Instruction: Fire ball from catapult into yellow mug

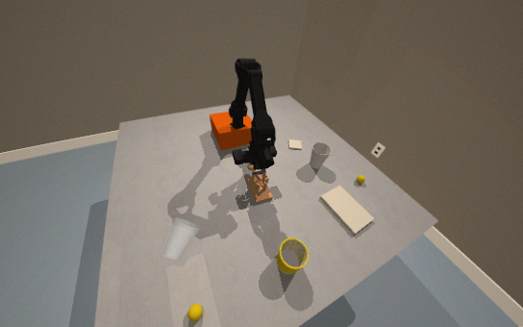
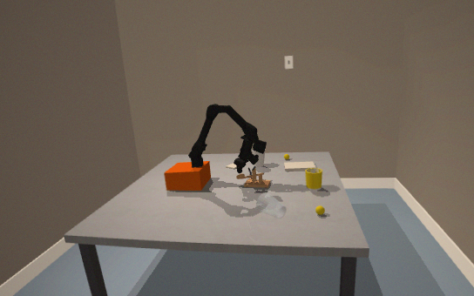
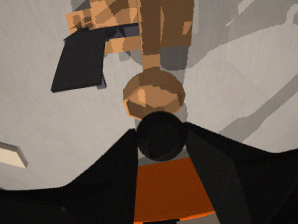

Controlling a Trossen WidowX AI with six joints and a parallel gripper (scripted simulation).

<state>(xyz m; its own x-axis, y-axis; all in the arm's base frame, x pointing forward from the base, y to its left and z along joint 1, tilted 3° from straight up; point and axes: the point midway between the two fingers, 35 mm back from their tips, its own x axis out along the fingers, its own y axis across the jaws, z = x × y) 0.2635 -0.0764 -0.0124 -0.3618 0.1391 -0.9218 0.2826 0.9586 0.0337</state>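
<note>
My gripper tip is now 10 mm below the small black ball. Round my gripper tip: wooden catapult: 70 mm ahead, 30 mm below; yellow mug: 410 mm ahead, 130 mm to the right, 50 mm below; small beige tile: 350 mm to the left, 80 mm below, 40 mm behind.
</note>
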